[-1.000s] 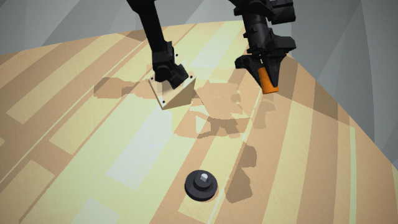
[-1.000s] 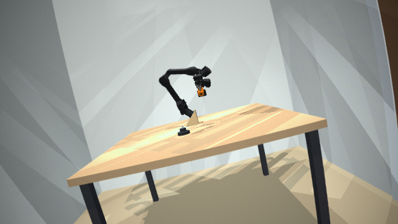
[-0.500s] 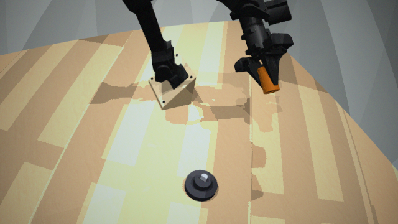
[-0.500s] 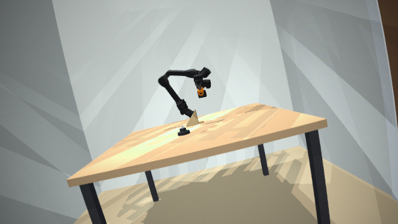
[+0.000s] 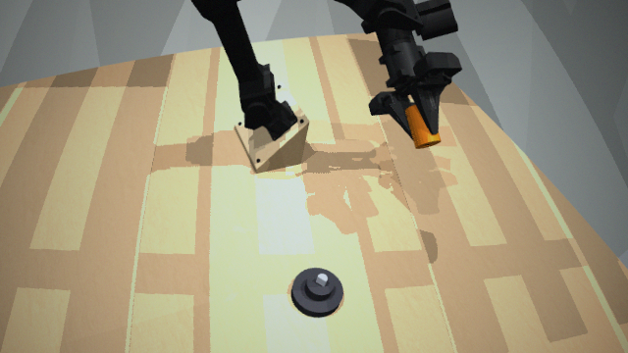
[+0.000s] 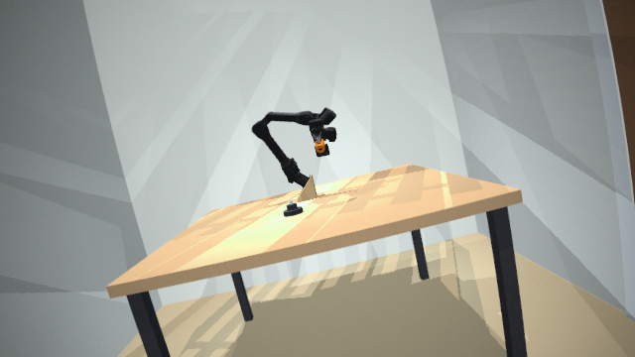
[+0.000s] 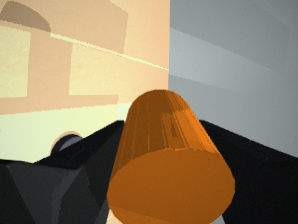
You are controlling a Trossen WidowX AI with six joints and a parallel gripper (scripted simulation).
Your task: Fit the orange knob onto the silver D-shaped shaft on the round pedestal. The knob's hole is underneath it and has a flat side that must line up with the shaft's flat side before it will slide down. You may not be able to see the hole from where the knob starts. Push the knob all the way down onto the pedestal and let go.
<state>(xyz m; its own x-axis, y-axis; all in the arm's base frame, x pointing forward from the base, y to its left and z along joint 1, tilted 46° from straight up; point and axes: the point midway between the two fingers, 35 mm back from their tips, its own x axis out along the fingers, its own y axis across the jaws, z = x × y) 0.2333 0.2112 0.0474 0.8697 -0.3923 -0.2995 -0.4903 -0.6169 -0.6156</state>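
Now: gripper tip 3 cm past the orange knob and 2 cm below it. From my gripper tip the other things lie so: pedestal with D-shaped shaft 7 cm ahead, 17 cm to the right, 21 cm below.
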